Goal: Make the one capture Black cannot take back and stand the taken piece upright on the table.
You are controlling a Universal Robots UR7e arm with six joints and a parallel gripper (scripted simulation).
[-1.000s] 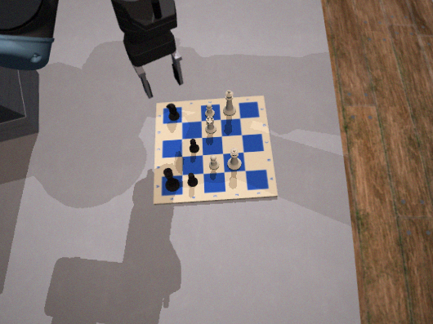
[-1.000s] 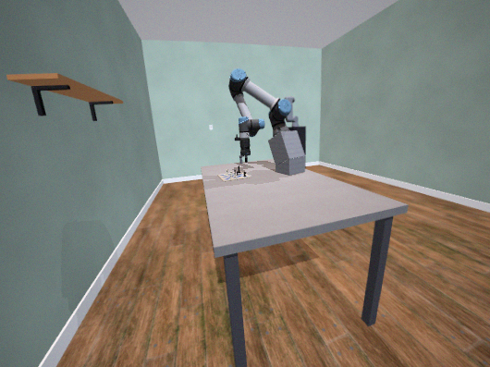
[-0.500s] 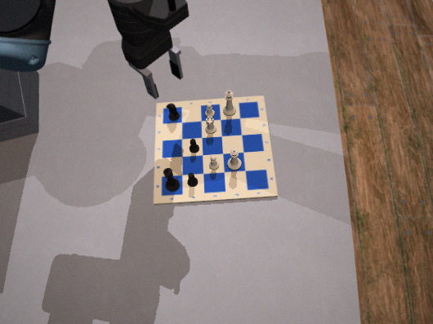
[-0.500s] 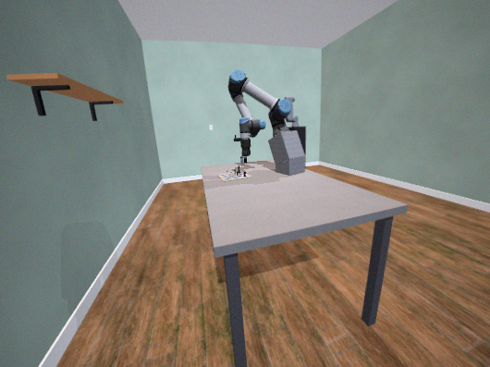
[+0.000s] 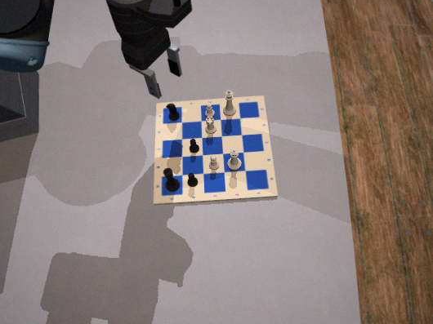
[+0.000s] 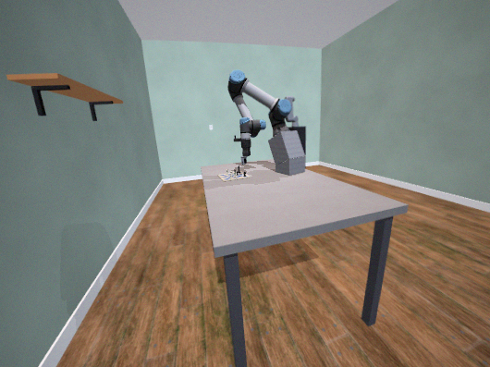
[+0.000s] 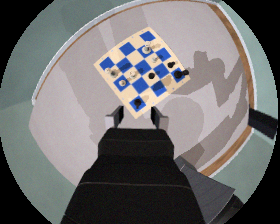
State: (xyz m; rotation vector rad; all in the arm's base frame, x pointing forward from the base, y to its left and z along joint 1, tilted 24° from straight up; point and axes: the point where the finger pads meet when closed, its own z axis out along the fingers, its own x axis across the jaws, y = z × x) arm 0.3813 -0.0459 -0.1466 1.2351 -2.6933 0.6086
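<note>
My gripper is now 10 cm above the black knight. From my hand the other things lie so: chessboard: 12 cm below, 8 cm to the right, 7 cm ahead; black queen: 15 cm to the right, 9 cm below, 1 cm behind; white king: 11 cm ahead, 9 cm below.
</note>
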